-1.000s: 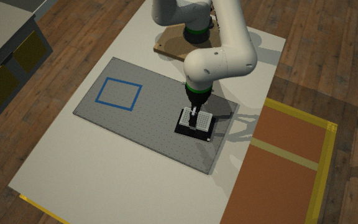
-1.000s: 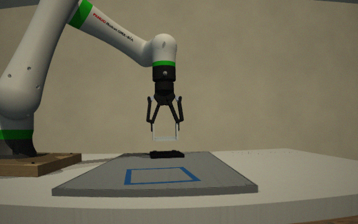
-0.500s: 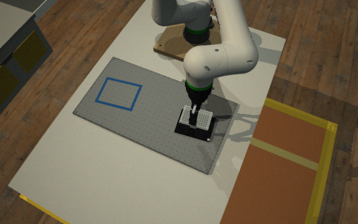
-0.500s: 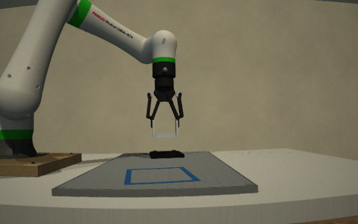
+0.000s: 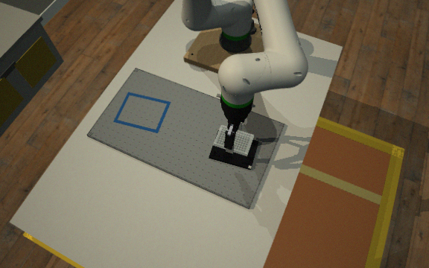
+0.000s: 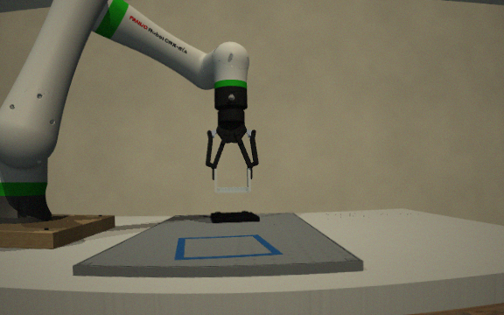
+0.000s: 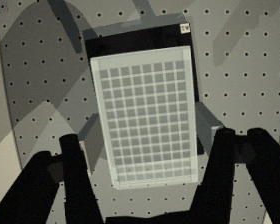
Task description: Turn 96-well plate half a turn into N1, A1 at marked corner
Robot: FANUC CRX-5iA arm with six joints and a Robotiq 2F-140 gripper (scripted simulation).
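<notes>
My hand is 9 cm to the right of the A1 mark, 9 cm above it and 3 cm short of it. Also, from my hand: 96-well plate (2 cm below).
</notes>
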